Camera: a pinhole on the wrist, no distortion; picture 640 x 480 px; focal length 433.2 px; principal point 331.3 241.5 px. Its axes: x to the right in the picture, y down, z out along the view. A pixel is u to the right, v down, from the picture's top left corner.
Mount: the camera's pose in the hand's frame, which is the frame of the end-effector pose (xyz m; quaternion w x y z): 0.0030 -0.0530 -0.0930 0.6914 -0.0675 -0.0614 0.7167
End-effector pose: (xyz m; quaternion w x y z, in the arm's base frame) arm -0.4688 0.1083 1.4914 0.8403 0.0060 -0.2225 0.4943
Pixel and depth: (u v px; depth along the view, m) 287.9 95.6 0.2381
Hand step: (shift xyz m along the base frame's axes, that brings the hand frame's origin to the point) 0.0194 -0.0404 0.1707
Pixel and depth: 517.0 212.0 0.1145
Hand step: -0.0099 -0.0161 0.0145
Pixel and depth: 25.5 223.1 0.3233
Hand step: 0.1336 -0.2239 0.2528
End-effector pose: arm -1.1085 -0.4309 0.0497 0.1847 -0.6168 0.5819 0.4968
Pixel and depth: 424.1 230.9 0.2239
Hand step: -0.0417 0.1219 -0.0291
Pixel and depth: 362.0 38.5 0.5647
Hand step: -0.2297 0.3260 -0.3552
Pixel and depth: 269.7 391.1 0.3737
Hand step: 0.0304 0.3320 0.0088
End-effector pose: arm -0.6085 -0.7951 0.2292 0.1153 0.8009 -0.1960 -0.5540
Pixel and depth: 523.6 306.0 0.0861
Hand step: 0.0049 0.0247 0.0204
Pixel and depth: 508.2 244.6 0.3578
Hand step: -0.2785 -0.0459 0.0044
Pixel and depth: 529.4 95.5 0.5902
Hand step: -0.5021 -0.2229 -0.1648
